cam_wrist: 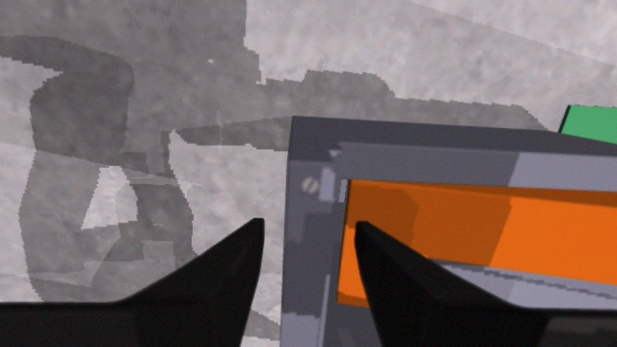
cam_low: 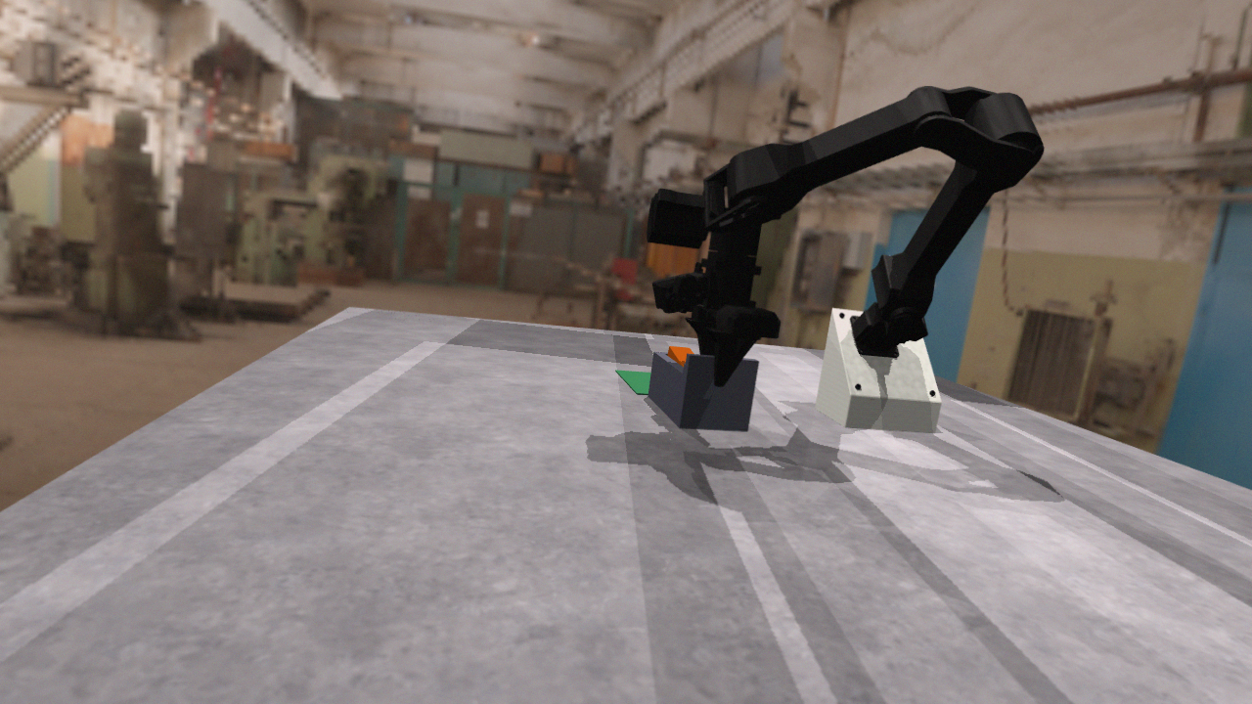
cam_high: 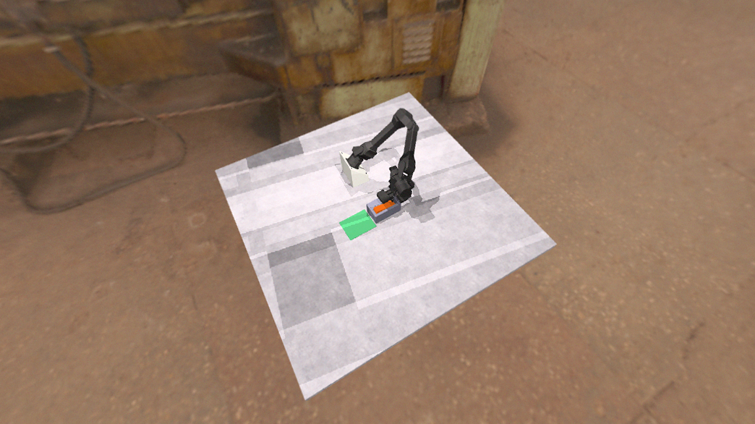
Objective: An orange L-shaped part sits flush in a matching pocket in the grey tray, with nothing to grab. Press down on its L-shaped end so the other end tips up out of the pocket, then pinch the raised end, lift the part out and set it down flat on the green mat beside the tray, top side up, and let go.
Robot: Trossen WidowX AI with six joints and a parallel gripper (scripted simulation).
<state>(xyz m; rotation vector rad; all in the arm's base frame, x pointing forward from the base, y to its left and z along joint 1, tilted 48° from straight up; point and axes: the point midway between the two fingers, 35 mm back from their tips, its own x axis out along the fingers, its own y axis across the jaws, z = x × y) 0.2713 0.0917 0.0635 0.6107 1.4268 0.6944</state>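
My gripper tip is now 60 mm to the left of the orange L-shaped part and 10 mm above it. From my gripper tip the other things lie so: green mat: 220 mm to the right, 70 mm below.
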